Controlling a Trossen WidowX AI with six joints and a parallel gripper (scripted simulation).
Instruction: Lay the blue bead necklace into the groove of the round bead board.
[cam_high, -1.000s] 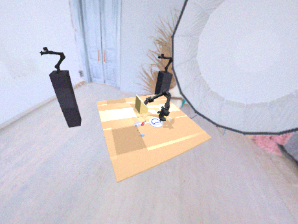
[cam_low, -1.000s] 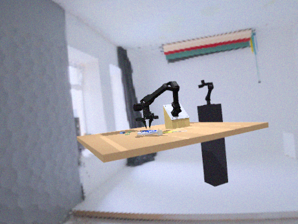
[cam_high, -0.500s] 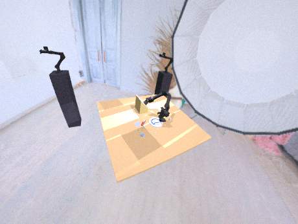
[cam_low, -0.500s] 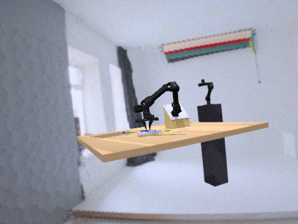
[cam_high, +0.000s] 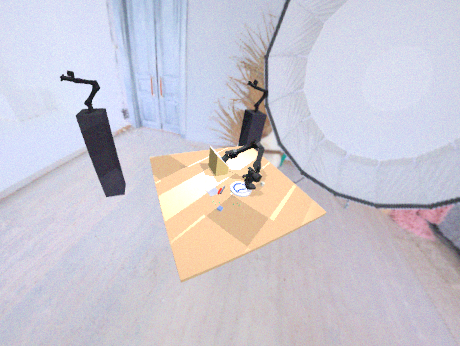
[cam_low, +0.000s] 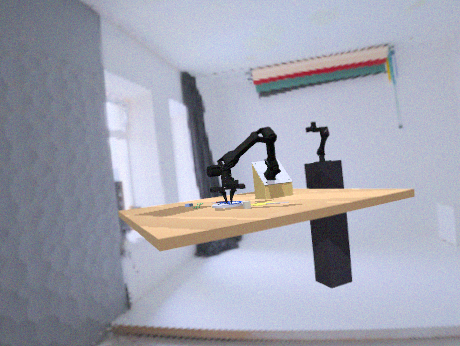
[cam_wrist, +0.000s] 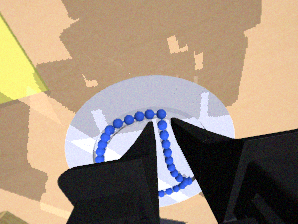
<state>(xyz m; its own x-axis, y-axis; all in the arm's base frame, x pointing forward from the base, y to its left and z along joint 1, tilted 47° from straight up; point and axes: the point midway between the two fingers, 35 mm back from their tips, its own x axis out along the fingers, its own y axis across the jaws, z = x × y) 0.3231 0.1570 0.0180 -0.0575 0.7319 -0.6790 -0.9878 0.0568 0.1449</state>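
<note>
My gripper tip is 50 mm to the left of the round bead board, 20 mm past it and 10 mm above it. Also, from my gripper tip: yellow flat piece: 150 mm behind, 110 mm to the left, 10 mm below; then red-and-grey object: 230 mm to the right, 50 mm behind, 10 mm below; then white cylinder: 190 mm to the left, 20 mm behind.
</note>
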